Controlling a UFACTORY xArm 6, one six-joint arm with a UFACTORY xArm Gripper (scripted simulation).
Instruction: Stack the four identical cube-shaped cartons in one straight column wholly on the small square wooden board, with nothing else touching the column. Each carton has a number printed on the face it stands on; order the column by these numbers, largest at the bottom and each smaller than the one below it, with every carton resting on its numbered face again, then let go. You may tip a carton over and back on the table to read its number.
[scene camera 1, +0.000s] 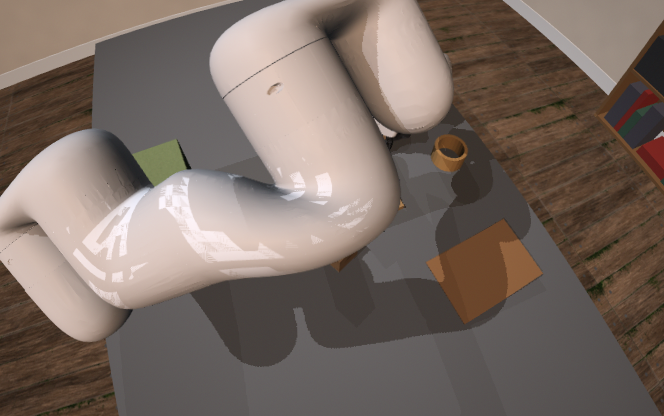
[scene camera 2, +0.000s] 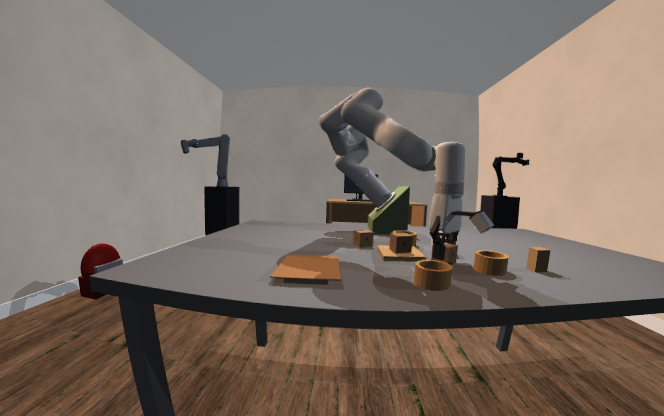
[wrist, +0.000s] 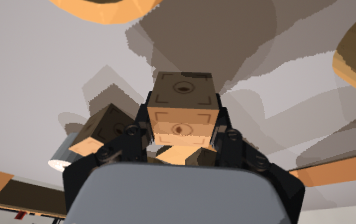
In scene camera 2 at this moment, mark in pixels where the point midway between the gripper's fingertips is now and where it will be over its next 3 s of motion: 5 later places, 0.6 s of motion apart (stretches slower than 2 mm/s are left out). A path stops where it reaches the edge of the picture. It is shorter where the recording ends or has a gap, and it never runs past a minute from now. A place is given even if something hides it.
My gripper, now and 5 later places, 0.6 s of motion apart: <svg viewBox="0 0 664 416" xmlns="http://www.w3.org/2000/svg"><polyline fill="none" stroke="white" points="443,257 430,219 402,222 401,228 402,222 403,204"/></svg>
